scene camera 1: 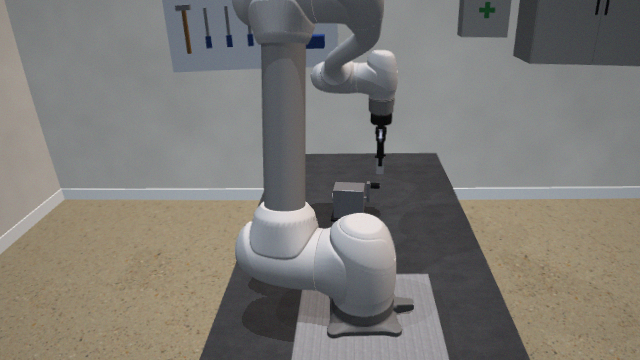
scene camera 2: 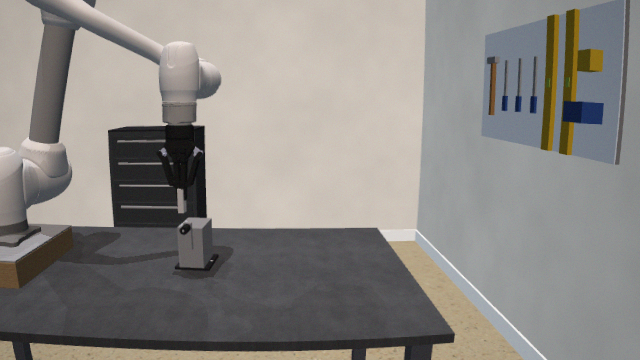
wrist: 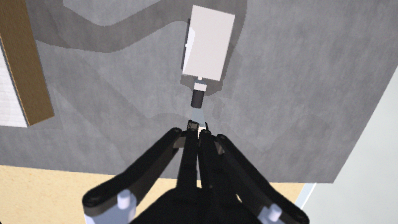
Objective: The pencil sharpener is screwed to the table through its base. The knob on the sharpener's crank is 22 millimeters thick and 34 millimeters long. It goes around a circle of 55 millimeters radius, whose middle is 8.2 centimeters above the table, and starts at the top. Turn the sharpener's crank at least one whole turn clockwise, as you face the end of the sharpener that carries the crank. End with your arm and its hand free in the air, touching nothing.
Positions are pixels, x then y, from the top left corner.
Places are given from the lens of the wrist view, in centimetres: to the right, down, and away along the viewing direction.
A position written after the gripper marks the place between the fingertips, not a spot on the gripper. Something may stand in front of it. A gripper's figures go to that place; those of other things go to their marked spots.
gripper [wrist: 196,116]: 0, 1, 22
grey pencil sharpener [wrist: 209,35]: 2, -14, 24
